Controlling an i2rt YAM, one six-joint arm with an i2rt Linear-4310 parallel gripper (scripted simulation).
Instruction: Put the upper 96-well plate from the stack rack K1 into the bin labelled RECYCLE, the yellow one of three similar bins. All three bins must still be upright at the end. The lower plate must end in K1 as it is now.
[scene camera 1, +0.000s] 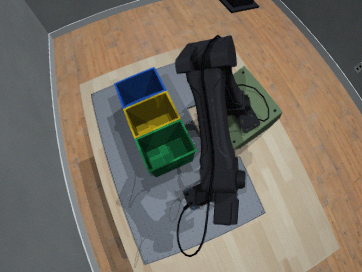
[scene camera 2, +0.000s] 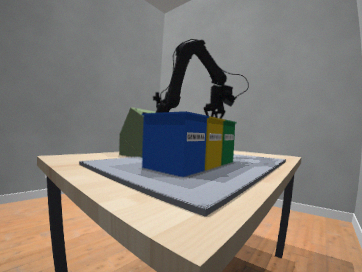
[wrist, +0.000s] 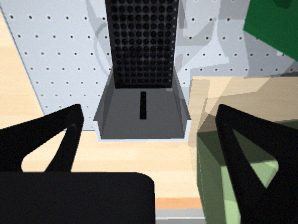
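In the wrist view a blue bin is out of frame. Scene camera 1 and scene camera 2 do show me the bin, and on the bin (scene camera 1: 128, 92) and (scene camera 2: 174, 143) are the same spot.
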